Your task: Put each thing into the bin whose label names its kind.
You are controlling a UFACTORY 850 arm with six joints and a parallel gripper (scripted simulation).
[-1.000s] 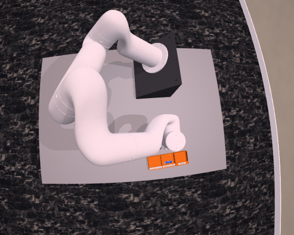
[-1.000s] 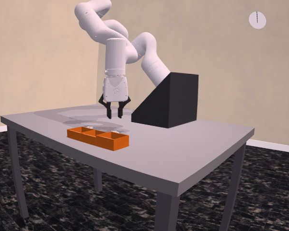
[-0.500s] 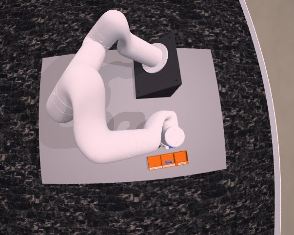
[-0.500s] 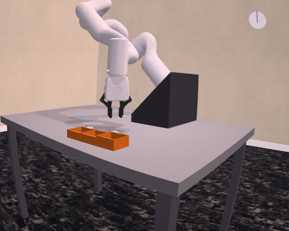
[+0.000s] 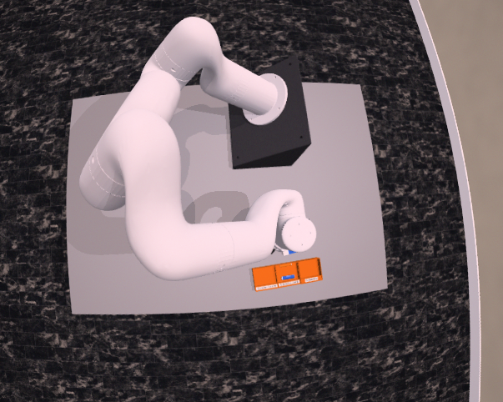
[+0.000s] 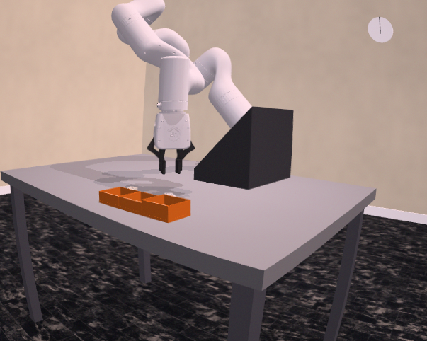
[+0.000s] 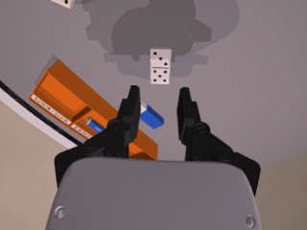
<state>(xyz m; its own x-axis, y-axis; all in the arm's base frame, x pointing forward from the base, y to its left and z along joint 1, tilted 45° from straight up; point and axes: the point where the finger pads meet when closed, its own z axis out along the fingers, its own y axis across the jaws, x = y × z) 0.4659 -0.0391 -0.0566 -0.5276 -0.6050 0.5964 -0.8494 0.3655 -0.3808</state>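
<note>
The white domino lies 80 mm below my hand. The rest, counted from my hand: blue-and-white block: 80 mm below, 60 mm to the left, 60 mm ahead; then white card-like piece: 140 mm to the right, 80 mm below, 30 mm ahead; then orange battery: 120 mm ahead, 80 mm below, 40 mm to the left.
</note>
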